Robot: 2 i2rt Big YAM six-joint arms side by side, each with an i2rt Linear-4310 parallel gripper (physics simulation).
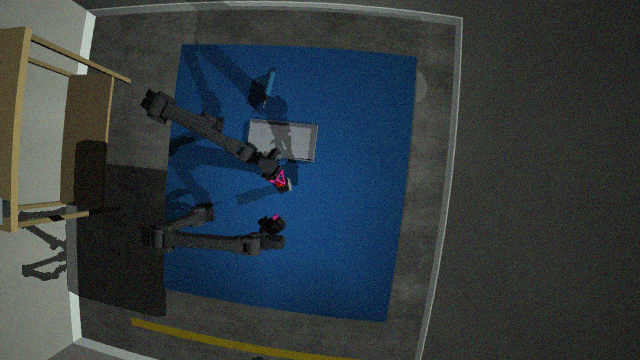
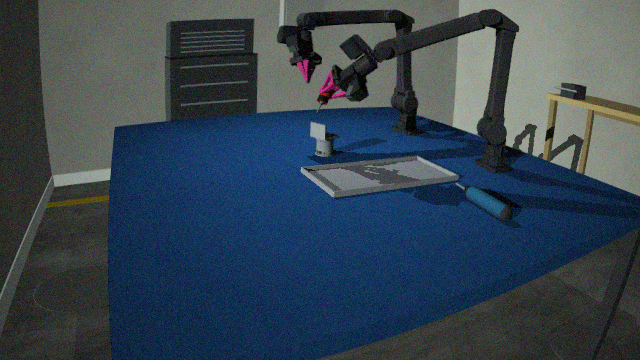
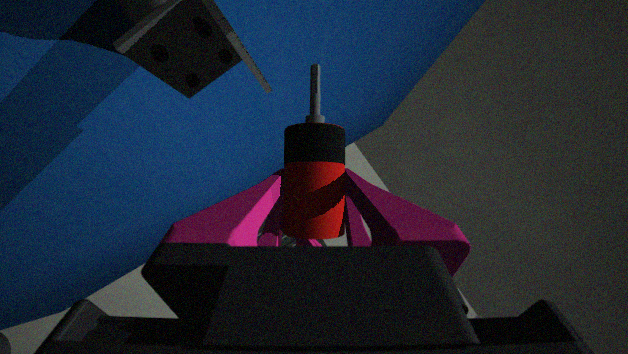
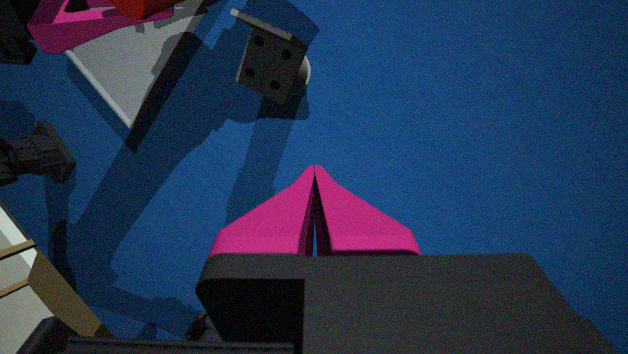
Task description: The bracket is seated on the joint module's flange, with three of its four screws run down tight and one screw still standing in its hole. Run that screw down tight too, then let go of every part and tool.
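Frame: origin at the left arm's base, x back, y left, z down, level; centimetres.
Where they show: left gripper, fingertip midpoint: (image 1: 282, 183) (image 2: 323, 95) (image 3: 314, 177); right gripper, fingertip midpoint: (image 1: 276, 214) (image 2: 307, 82) (image 4: 314, 175); left arm's base, origin of the base link: (image 1: 216, 127) (image 2: 492, 167) (image 4: 56, 152); right arm's base, origin of the base link: (image 1: 207, 211) (image 2: 406, 131) (image 4: 215, 338).
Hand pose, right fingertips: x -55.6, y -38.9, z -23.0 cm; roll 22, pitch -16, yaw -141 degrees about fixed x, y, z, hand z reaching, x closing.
Each offset is from my right fingertips to the centre of the thing.
The bracket @(dx +2.6, dy +13.3, dz +14.8 cm) (image 1: 289, 185) (image 2: 317, 130) (image 3: 185, 40) (image 4: 267, 62) sits on the pale joint module @(dx +2.6, dy +13.3, dz +19.8 cm) (image 2: 325, 146) (image 4: 304, 75), which stands upright on the blue table. Four dark round spots show on its plate; how deep each screw sits is too dark to tell. My left gripper (image 2: 325, 92) (image 3: 314, 177) is shut on a red and black screwdriver @(dx +0.2, dy +16.7, dz +3.8 cm) (image 2: 324, 98) (image 3: 314, 200) (image 4: 142, 7). Its bare bit is in the air, above and clear of the bracket, and tilted. My right gripper (image 1: 275, 217) (image 2: 307, 81) (image 4: 314, 175) is shut and empty, high up to one side of the bracket.
A shallow grey tray (image 1: 316, 142) (image 2: 335, 193) lies near the joint module. A blue-handled screwdriver @(dx +27.1, dy +67.9, dz +21.0 cm) (image 1: 270, 82) (image 2: 487, 201) lies on the table past the tray. Both arms reach over the table, their wrists close to each other.
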